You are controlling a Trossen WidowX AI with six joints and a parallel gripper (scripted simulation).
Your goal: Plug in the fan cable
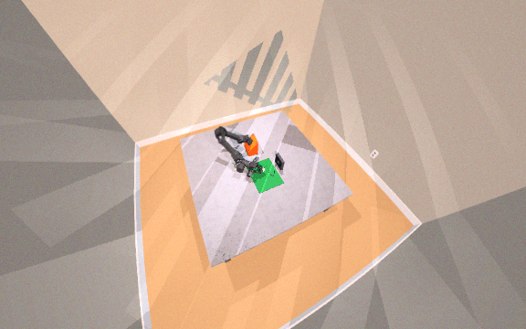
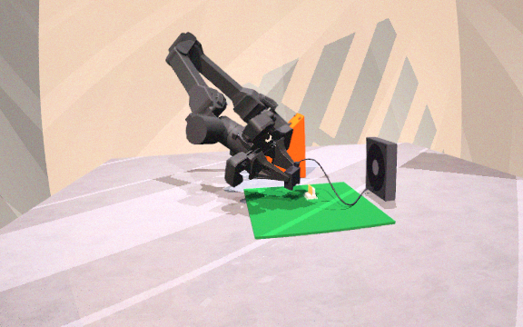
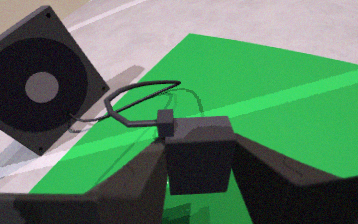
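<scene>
My gripper tip is 1 cm short of the green board, 3 cm to the right of it and 7 cm above it. Also, from my gripper tip: dark fan plug 1 cm behind, 1 cm below; white four-pin header 4 cm behind, 4 cm to the left, 6 cm below; black fan 2 cm behind, 20 cm to the left.
</scene>
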